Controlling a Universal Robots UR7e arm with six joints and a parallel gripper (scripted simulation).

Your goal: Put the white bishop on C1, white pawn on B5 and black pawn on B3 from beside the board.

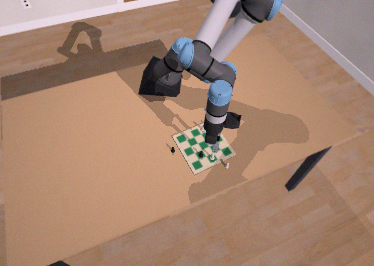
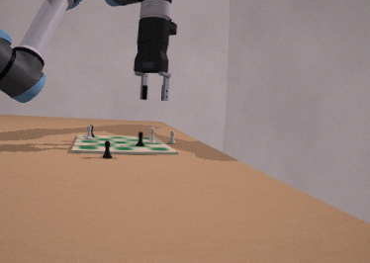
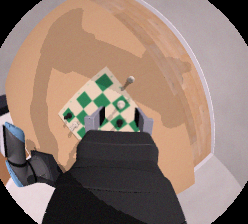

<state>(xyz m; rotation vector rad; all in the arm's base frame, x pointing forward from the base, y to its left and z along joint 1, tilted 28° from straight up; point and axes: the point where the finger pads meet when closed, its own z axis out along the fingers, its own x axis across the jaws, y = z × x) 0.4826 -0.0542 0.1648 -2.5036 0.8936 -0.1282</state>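
The white pawn is 6 cm ahead of my hand, 4 cm to the left of it and 11 cm below it. From my hand the other things lie so: chessboard (8 cm behind, 1 cm to the right, 12 cm below).
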